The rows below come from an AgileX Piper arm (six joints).
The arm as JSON. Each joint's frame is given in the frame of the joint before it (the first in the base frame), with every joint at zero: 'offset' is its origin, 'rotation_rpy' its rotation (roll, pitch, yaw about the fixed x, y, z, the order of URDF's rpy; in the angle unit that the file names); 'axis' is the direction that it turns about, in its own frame. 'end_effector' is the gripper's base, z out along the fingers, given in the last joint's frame.
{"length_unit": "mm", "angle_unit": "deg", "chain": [
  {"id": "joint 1", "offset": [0.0, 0.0, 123.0], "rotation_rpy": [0.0, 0.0, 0.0], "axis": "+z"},
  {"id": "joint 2", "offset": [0.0, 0.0, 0.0], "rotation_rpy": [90.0, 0.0, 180.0], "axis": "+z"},
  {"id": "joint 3", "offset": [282.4, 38.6, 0.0], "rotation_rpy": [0.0, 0.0, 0.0], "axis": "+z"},
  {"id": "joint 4", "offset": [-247.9, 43.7, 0.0], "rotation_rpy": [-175.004, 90.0, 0.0], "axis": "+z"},
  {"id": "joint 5", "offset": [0.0, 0.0, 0.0], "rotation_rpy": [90.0, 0.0, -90.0], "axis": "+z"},
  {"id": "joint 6", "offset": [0.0, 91.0, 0.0], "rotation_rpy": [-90.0, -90.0, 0.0], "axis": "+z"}
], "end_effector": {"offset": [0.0, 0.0, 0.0], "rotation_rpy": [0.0, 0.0, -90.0]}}
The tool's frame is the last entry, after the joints.
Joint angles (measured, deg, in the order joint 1, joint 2, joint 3, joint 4, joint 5, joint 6), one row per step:
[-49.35 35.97 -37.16 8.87 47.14 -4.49]
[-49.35 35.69 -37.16 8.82 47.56 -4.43]
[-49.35 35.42 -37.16 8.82 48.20 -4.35]
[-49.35 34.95 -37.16 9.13 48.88 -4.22]
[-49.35 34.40 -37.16 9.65 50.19 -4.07]
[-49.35 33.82 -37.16 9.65 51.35 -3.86]
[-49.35 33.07 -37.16 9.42 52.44 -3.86]
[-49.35 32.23 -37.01 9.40 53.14 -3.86]
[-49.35 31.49 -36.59 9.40 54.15 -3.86]
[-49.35 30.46 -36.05 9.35 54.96 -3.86]
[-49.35 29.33 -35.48 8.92 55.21 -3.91]
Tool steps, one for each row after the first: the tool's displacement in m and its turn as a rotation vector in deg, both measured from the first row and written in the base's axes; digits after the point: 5 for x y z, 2 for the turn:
[-0.00087 0.00103 0.00003 0.10 0.10 0.02]
[-0.00180 0.00228 -0.00022 0.41 0.31 0.07]
[-0.00291 0.00430 -0.00010 0.83 0.15 0.12]
[-0.00436 0.00728 -0.00054 1.80 0.19 0.31]
[-0.00626 0.00979 -0.00086 2.33 0.48 0.36]
[-0.00870 0.01246 -0.00090 2.41 0.89 0.49]
[-0.01090 0.01517 -0.00115 2.39 0.92 0.60]
[-0.01305 0.01790 -0.00341 2.88 1.38 0.76]
[-0.01570 0.02108 -0.00569 3.07 1.64 0.87]
[-0.01854 0.02360 -0.00751 2.53 1.79 0.85]

